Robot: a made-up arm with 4 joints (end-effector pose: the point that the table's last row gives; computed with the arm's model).
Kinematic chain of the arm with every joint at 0, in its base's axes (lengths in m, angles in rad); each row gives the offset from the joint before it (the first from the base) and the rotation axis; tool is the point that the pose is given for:
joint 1: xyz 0 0 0.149 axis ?
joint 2: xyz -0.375 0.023 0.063 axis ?
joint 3: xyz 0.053 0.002 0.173 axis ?
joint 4: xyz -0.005 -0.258 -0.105 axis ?
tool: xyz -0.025 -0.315 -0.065
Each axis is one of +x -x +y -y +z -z.
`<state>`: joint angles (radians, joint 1 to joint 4).
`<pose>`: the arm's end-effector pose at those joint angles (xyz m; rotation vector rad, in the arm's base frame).
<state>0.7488 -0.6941 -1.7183 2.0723</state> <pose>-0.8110 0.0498 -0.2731 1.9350 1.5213 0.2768</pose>
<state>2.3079 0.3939 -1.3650 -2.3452</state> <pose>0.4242 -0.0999 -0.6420 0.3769 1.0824 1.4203</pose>
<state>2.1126 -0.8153 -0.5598 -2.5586</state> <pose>0.5013 -0.4063 -0.2291 -0.7526 1.6994 0.7910</pose>
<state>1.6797 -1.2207 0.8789 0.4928</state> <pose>0.3018 -0.1382 0.2649 -0.1633 -1.5060 1.5170</pose>
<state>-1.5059 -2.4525 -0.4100 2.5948</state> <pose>-0.4068 0.3349 0.6902 -2.1627 -0.5381 -1.0985</pose>
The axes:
joint 1: -y
joint 2: -x
joint 3: +z
joint 4: +y

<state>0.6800 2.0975 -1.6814 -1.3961</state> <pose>-0.7214 0.0452 -0.3863 1.7091 1.5637 0.3700</pose>
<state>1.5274 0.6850 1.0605 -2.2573</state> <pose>-0.2654 -0.0940 0.3686 0.2982 2.4438 -1.6252</pose>
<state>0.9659 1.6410 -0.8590 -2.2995</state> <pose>-0.7968 0.1447 -0.1713 1.8152 1.5596 -0.4893</pose>
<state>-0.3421 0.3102 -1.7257 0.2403</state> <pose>-0.8194 0.1545 0.4750 -0.3148 0.1637 -1.6919</pose>
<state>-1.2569 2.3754 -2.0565 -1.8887</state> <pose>-0.3896 -0.0853 0.9255 0.9641 2.4620 -1.4486</pose>
